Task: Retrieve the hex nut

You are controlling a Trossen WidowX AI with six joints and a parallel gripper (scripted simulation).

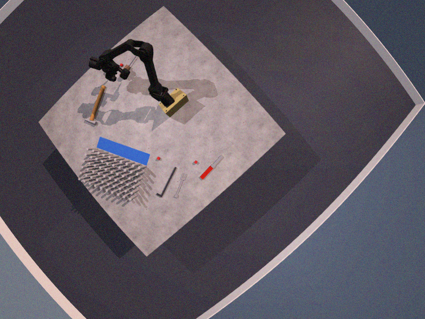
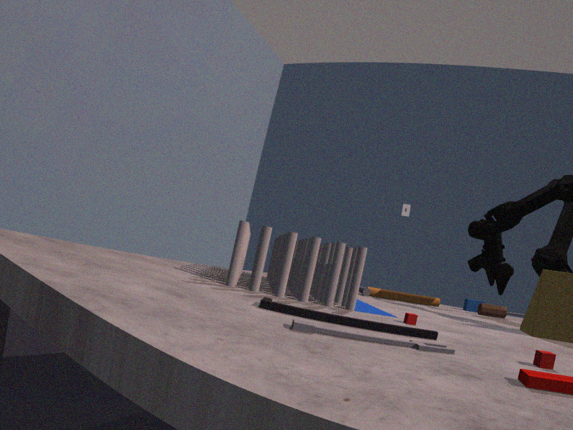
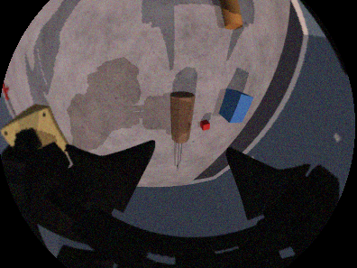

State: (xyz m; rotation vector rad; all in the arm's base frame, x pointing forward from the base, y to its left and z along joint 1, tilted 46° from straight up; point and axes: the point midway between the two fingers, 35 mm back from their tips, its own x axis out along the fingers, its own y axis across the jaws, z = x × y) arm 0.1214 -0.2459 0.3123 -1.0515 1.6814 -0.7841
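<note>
Right now the hook tool is 100 mm behind my gripper tip, 70 mm below it and 40 mm to the right of it. The rest, counted from my gripper tip: grey wrench (860 mm to the left, 170 mm ahead, 80 mm below); then blue taped strip (430 mm to the left, 340 mm ahead, 80 mm below); then blue cube (100 mm to the right, 60 mm below, 60 mm ahead).
</note>
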